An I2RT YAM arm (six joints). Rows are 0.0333 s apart.
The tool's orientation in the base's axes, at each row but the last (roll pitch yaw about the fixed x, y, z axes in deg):
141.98 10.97 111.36
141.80 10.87 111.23
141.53 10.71 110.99
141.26 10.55 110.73
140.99 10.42 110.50
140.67 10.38 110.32
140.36 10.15 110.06
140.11 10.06 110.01
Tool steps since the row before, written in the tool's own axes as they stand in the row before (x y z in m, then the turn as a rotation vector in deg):
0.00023 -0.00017 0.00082 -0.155 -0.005 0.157
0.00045 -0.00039 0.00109 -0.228 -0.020 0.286
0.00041 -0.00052 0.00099 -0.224 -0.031 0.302
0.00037 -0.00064 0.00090 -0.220 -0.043 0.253
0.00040 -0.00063 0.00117 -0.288 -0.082 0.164
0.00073 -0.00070 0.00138 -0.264 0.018 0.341
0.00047 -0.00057 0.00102 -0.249 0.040 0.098
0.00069 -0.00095 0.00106 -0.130 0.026 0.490
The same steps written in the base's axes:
0.00032 0.00021 -0.00078 0.151 -0.130 -0.095
0.00026 0.00035 -0.00116 0.247 -0.192 -0.190
0.00012 0.00026 -0.00116 0.249 -0.191 -0.210
0.00000 0.00017 -0.00115 0.208 -0.197 -0.180
0.00018 0.00023 -0.00136 0.148 -0.282 -0.124
0.00016 0.00053 -0.00162 0.322 -0.206 -0.201
0.00011 0.00032 -0.00121 0.175 -0.206 -0.005
-0.00019 0.00039 -0.00152 0.379 -0.065 -0.331

